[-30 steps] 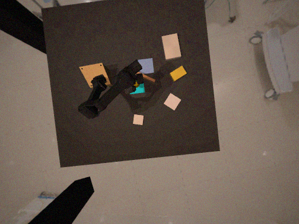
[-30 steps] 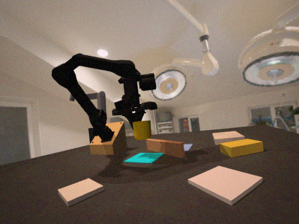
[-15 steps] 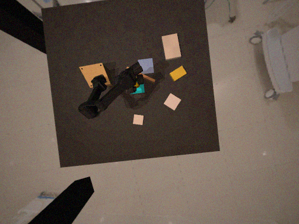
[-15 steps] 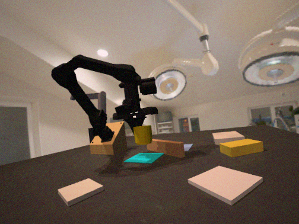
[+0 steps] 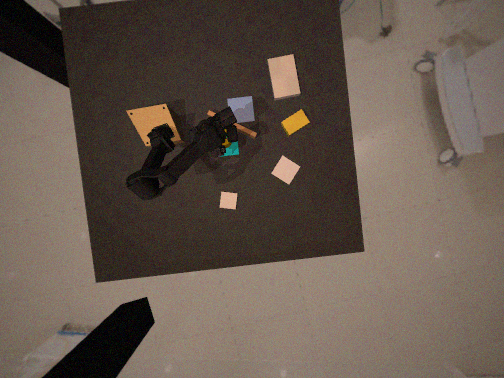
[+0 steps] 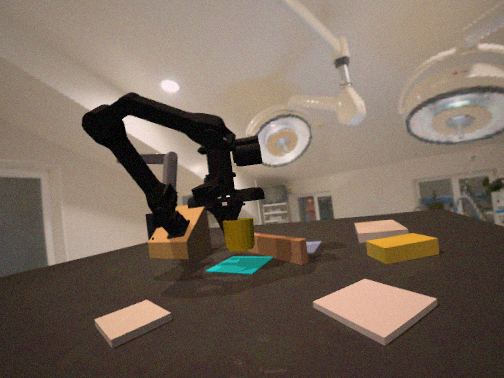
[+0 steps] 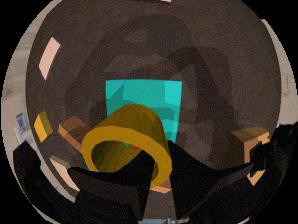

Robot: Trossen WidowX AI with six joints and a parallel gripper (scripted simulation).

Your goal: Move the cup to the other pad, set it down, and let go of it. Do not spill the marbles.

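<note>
My gripper tip is now 3 cm short of the cyan pad, 1 cm to the left of it and 8 cm above it. The rest, counted from my gripper tip: yellow cup: 2 cm ahead; brown wooden bar: 8 cm ahead, 6 cm to the left, 5 cm below.
</note>
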